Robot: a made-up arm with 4 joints.
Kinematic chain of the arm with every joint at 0, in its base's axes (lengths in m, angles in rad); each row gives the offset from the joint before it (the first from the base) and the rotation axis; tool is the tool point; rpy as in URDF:
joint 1: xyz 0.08 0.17 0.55 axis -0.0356 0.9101 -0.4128
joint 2: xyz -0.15 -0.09 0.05 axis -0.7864 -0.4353 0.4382
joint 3: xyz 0 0.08 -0.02 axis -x
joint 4: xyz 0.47 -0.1 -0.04 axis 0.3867 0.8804 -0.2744
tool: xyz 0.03 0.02 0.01 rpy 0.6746 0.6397 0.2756
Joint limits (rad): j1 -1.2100..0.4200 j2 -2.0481..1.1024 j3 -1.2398..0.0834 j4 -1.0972..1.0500
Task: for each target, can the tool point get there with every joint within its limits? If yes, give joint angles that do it. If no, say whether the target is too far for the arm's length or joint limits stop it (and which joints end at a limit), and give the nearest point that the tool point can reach.
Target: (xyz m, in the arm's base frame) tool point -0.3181 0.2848 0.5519
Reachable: no: joint limits stop it (at a limit: joint 1, joint 2, joint 3, joint 4) | nearest point 0.0006 0.3788 0.7797 | short by 0.403 m
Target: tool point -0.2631 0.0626 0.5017
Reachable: no: joint limits stop it (at a limit: joint 1, joint 2, joint 3, joint 4) | nearest point 0.0131 0.1606 0.1858 | short by 0.431 m
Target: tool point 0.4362 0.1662 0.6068
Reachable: yes | joints -0.2924 0.0637 -0.6192 0.3979
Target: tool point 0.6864 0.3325 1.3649
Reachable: no: too far | nearest point 0.3127 0.1920 0.8427 | short by 0.657 m
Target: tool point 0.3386 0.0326 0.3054
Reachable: yes | joints 0.0122 -0.9468 -0.2949 0.1036
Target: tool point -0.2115 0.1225 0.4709
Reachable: no: joint limits stop it (at a limit: joint 1, joint 2, joint 3, joint 4) | nearest point 0.0131 0.1606 0.1858 | short by 0.365 m
